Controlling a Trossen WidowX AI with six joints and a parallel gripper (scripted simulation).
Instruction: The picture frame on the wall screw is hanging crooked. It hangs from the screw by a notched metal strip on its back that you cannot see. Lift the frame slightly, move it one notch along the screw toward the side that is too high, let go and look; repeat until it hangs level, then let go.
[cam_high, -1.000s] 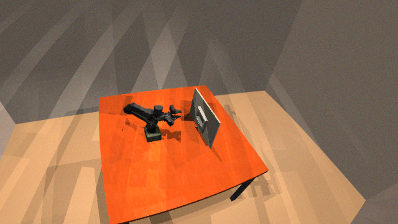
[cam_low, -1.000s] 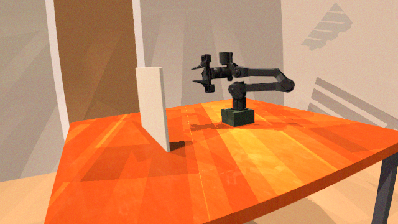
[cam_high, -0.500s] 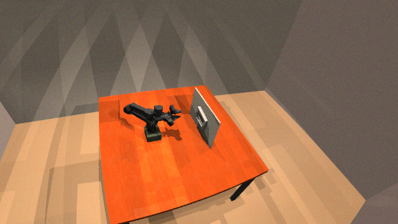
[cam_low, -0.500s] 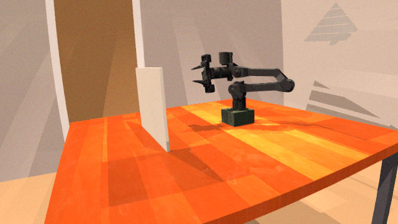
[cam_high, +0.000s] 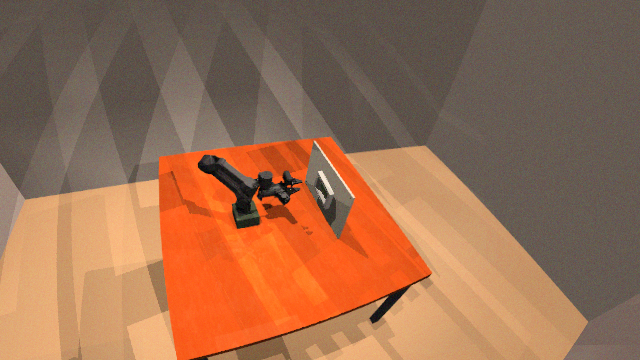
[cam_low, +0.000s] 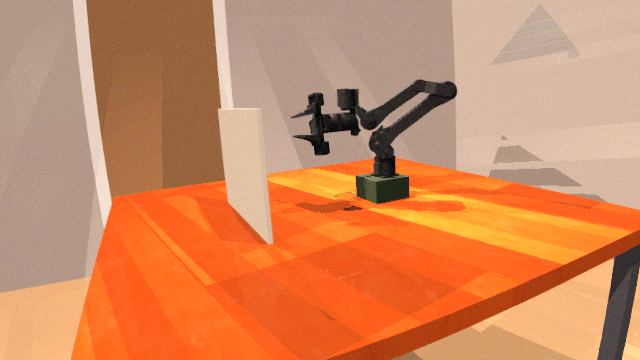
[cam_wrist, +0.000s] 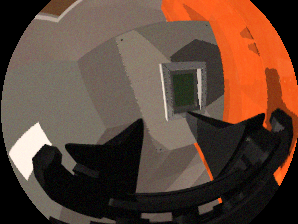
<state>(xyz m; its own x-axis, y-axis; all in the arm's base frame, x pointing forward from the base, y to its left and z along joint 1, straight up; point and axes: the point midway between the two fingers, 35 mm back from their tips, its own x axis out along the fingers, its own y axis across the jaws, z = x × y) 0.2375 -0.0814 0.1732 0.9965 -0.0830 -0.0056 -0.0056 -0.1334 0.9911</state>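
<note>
Now: the picture frame 160 mm ahead of my gripper tip and 80 mm below it. Also, from my gripper tip: wall panel (170 mm ahead, 90 mm below, 20 mm to the left).
</note>
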